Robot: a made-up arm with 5 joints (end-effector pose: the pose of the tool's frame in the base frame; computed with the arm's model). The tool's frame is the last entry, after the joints.
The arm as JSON. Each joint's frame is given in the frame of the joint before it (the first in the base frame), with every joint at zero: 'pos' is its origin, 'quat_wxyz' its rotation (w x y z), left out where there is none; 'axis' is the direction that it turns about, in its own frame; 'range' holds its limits. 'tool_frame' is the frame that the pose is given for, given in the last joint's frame.
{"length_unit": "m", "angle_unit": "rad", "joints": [
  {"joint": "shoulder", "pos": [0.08, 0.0, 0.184], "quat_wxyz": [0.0, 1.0, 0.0, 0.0], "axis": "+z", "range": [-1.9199, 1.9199]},
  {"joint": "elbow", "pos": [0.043, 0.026, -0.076], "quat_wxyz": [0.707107, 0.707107, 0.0, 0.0], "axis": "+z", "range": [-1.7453, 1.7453]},
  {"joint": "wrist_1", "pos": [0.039, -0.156, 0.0], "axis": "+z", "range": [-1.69, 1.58]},
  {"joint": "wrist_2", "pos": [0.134, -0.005, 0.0], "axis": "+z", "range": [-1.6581, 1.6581]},
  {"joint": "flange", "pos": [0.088, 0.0, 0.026], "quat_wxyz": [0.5, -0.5, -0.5, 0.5], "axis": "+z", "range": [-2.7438, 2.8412]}
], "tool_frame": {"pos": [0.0, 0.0, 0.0], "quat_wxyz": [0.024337, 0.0, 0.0, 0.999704]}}
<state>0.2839 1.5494 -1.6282 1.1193 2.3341</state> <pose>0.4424 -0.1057 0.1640 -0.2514 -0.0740 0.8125 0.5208</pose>
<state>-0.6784 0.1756 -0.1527 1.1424 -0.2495</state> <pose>0.2960 0.1741 0.3279 0.0945 -0.1778 0.1851 0.9619</pose>
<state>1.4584 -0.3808 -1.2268 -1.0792 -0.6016</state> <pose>0.0724 0.0673 0.5917 0.3335 0.7800 -0.4604 0.2615</pose>
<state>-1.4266 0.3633 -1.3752 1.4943 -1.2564</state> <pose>0.1202 0.2768 0.4674 0.5069 -0.1054 0.0520 0.8540</pose>
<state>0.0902 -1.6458 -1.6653 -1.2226 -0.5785</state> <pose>-0.1813 0.0236 0.1731 -0.0237 0.0860 -0.3496 0.9326</pose>
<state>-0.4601 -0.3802 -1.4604 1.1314 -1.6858</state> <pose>0.1226 0.0211 0.6045 0.8087 -0.4143 -0.2484 0.3357</pose>
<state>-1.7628 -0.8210 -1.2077 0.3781 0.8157</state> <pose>0.1020 -0.1132 0.6006 -0.4772 0.8779 0.0380 0.0120</pose>
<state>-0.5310 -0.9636 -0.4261 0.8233 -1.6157</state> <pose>0.1064 0.0155 0.5610 0.7802 -0.3994 -0.2584 0.4061</pose>
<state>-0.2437 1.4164 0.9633 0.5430 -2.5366</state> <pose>0.1030 0.0057 0.1302 -0.6180 0.0974 -0.7185 0.3038</pose>
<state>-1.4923 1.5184 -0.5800 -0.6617 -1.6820</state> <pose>0.1089 0.3676 0.1001 0.6023 0.0245 -0.0949 0.7922</pose>
